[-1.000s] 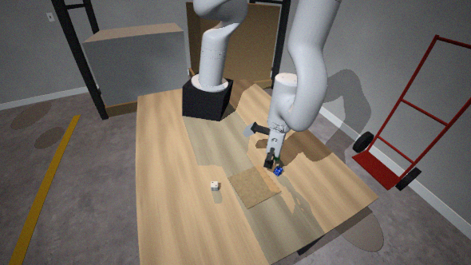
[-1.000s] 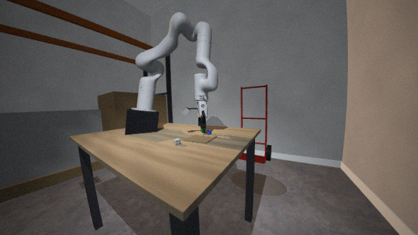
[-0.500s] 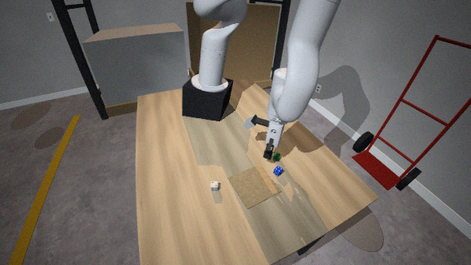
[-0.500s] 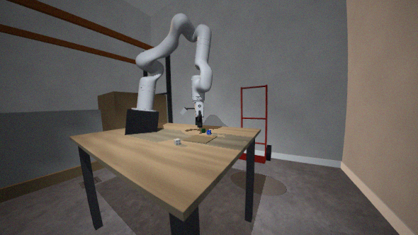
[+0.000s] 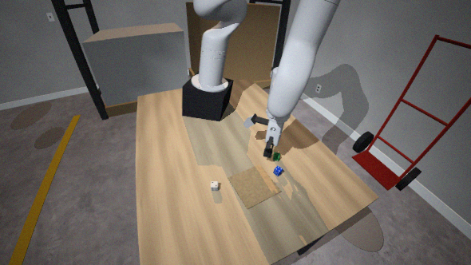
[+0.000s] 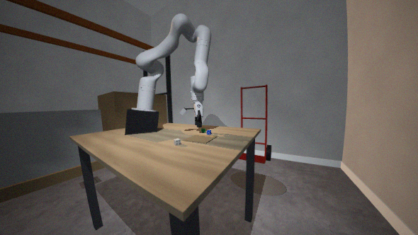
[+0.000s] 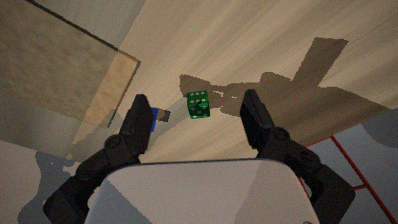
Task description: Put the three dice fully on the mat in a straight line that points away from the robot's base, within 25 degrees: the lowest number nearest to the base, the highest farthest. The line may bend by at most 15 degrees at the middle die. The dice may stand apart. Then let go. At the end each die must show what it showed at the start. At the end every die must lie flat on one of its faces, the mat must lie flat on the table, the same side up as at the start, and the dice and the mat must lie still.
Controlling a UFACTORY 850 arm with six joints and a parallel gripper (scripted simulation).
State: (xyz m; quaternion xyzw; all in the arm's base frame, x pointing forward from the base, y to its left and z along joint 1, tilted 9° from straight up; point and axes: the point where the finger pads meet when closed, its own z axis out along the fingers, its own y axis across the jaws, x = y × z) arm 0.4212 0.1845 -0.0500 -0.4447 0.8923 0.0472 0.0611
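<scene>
The green die lies 40 mm below my hand, 30 mm to the left of it and 20 mm ahead of it. The rest, counted from my hand: white die: 240 mm to the right, 100 mm ahead, 40 mm below; then blue die: 90 mm ahead, 40 mm below; then tan mat: 120 mm ahead, 100 mm to the right, 50 mm below.
</scene>
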